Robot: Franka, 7 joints.
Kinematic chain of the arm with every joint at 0, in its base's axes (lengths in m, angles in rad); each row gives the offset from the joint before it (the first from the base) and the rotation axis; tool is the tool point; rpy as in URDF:
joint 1: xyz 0 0 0.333 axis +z
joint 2: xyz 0 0 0 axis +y
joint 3: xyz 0 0 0.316 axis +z
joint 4: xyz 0.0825 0 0 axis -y
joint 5: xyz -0.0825 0 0.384 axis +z
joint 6: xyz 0 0 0 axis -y
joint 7: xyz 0.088 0 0 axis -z
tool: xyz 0 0 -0.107 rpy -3.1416 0 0
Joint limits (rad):
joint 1: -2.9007..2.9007
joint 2: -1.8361..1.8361
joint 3: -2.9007..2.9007
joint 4: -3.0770..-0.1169
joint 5: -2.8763..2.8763
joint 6: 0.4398..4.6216
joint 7: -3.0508..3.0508
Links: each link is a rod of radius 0.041 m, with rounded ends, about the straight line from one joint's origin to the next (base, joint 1, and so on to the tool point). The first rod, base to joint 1, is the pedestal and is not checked.
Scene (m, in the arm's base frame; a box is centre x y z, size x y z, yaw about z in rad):
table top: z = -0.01
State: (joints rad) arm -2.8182 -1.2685 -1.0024 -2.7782 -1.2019 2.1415 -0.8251
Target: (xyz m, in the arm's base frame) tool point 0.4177 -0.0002 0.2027
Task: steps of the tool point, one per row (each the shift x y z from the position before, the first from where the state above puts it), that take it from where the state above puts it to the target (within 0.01 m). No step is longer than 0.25 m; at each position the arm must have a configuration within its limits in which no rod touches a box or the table.
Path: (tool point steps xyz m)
1: -0.0727 -0.1459 0.0411
2: 0.0000 -0.1902 0.0107
3: 0.0994 -0.1810 -0.0250
4: 0.1868 -0.1063 -0.0566
5: 0.2205 0.0171 -0.0744
6: 0.1785 0.1468 -0.0722
7: 0.0693 0.2332 -0.0485

